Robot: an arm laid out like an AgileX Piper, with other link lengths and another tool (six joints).
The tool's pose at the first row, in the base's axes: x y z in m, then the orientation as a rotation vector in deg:
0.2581 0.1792 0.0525 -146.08 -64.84 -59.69
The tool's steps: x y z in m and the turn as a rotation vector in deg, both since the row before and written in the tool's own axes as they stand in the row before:
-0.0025 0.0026 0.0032 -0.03 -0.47 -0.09
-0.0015 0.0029 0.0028 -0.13 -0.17 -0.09
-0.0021 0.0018 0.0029 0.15 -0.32 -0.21
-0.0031 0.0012 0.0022 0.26 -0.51 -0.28
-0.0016 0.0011 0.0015 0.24 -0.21 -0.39
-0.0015 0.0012 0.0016 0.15 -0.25 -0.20
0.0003 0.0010 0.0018 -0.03 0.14 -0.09
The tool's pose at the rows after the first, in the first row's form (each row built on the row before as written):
0.2605 0.1772 0.0488 -146.45 -65.08 -59.19
0.2633 0.1754 0.0461 -146.66 -65.22 -59.12
0.2651 0.1740 0.0428 -146.74 -65.63 -58.67
0.2656 0.1722 0.0393 -146.86 -66.20 -57.92
0.2664 0.1711 0.0373 -146.72 -66.85 -57.56
0.2674 0.1700 0.0353 -146.74 -67.22 -57.19
0.2692 0.1702 0.0342 -146.62 -67.30 -57.40

